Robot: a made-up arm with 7 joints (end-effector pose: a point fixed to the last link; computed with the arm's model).
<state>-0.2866 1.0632 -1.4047 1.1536 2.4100 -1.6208 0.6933</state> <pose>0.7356 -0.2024 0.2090 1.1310 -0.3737 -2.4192</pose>
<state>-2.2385 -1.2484 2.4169 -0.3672 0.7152 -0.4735 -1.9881</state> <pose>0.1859 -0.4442 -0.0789 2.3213 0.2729 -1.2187</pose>
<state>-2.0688 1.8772 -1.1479 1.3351 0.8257 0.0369 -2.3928</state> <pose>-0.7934 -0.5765 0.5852 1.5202 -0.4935 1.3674</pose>
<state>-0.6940 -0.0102 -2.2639 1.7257 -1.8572 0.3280 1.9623</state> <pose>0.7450 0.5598 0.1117 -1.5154 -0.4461 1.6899</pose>
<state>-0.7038 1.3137 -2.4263 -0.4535 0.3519 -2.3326 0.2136</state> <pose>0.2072 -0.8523 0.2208 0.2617 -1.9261 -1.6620</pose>
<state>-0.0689 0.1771 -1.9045 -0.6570 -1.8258 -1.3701 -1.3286</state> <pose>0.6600 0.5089 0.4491 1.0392 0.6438 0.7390</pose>
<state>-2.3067 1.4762 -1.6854 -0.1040 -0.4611 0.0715 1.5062</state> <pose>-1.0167 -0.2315 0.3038 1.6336 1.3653 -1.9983</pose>
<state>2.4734 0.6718 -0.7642 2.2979 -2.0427 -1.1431 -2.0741</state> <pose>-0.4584 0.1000 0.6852 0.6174 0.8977 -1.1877</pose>
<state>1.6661 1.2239 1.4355 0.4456 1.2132 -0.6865 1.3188</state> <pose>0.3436 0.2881 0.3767 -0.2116 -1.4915 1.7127</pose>
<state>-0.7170 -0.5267 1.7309 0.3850 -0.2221 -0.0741 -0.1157</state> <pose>0.6734 -0.5824 -0.1242 1.6932 -0.1383 -0.7228</pose>
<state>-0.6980 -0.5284 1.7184 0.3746 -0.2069 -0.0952 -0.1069</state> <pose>0.6889 -0.5698 -0.1109 1.6547 -0.1305 -0.6823</pose>
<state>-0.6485 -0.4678 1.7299 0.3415 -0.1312 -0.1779 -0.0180</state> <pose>0.7124 -0.5580 -0.0781 1.5548 -0.2293 -0.5485</pose>
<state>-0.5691 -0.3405 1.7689 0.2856 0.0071 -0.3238 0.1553</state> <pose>0.7326 -0.5416 -0.0216 1.3787 -0.4341 -0.3262</pose>
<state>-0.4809 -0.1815 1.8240 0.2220 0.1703 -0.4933 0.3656</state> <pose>0.7318 -0.5169 0.0435 1.1449 -0.6728 -0.0889</pose>
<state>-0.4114 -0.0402 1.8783 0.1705 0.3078 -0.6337 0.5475</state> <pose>0.7119 -0.4924 0.0916 0.9177 -0.8627 0.0824</pose>
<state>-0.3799 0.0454 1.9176 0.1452 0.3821 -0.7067 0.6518</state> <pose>0.6904 -0.4839 0.1113 0.7810 -0.9678 0.1530</pose>
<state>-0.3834 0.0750 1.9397 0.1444 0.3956 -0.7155 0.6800</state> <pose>0.6759 -0.4947 0.1099 0.7530 -1.0085 0.1457</pose>
